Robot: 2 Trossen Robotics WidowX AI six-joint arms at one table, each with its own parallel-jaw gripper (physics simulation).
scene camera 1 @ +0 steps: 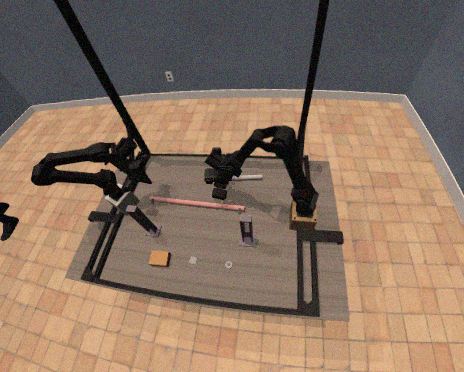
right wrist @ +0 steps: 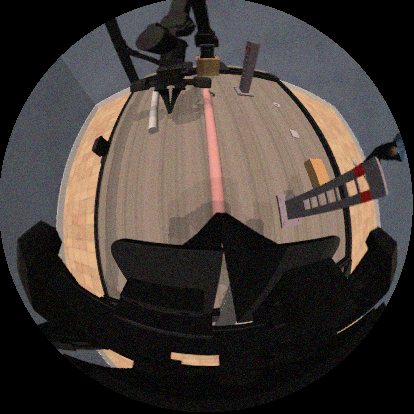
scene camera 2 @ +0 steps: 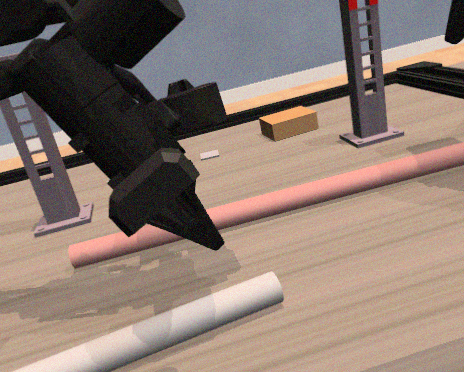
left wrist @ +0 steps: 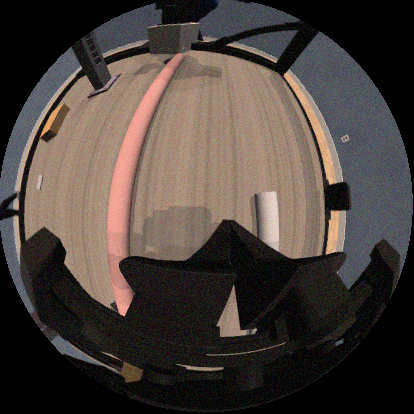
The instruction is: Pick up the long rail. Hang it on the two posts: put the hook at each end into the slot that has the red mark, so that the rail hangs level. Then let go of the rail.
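Places are measured from the left arm's base along level axes (x left, y back, z up), in centimetres.
Where they show: left gripper, fingertip midpoint: [scene camera 1: 216,185] [right wrist: 169,112] [scene camera 2: 220,246] [left wrist: 226,224]; right gripper, fingertip midpoint: [scene camera 1: 151,183] [right wrist: 220,217] [scene camera 2: 450,42]; left arm's base, link origin: [scene camera 1: 304,210] [right wrist: 206,56]; right arm's base, link origin: [scene camera 1: 117,194].
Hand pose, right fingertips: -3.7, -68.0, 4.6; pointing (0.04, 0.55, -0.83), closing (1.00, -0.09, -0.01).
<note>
Each offset is from my right fingertips to the top centre of the thing, as dx, dy, dz. "spot": to the spot under its first point.
The long pink rail @[+1.8, +18.2, -11.4] [scene camera 1: 197,203] [scene camera 2: 300,197] [left wrist: 122,190] [right wrist: 213,150] lies on the table. A grey post @[+15.5, +45.7, +7.7] [scene camera 1: 247,233] [scene camera 2: 59,202] [right wrist: 247,75] stands at the right in scene camera 1. The other grey post @[+17.2, +1.4, +7.7] [scene camera 1: 145,221] [scene camera 2: 370,117] [left wrist: 95,65] [right wrist: 295,207] stands at the left there, with red marks near its top in the right wrist view. My left gripper [scene camera 1: 219,183] [scene camera 2: 218,245] [right wrist: 169,112] is shut and empty, above the table between the rail and a white rod. My right gripper [scene camera 1: 148,181] [right wrist: 220,217] is shut and empty, above the table near the rail's left end in scene camera 1.
The shorter white rod @[-15.7, +36.5, -11.4] [scene camera 1: 250,177] [scene camera 2: 240,300] [left wrist: 268,215] [right wrist: 153,115] lies behind the rail in scene camera 1. An orange block @[+29.7, +10.0, -10.9] [scene camera 1: 159,258] [scene camera 2: 289,123] [left wrist: 55,121] [right wrist: 316,172] and a small white square @[spot: +27.7, +24.4, -13.6] [scene camera 1: 193,260] [scene camera 2: 209,155] lie in front of the posts there. A black frame edges the table.
</note>
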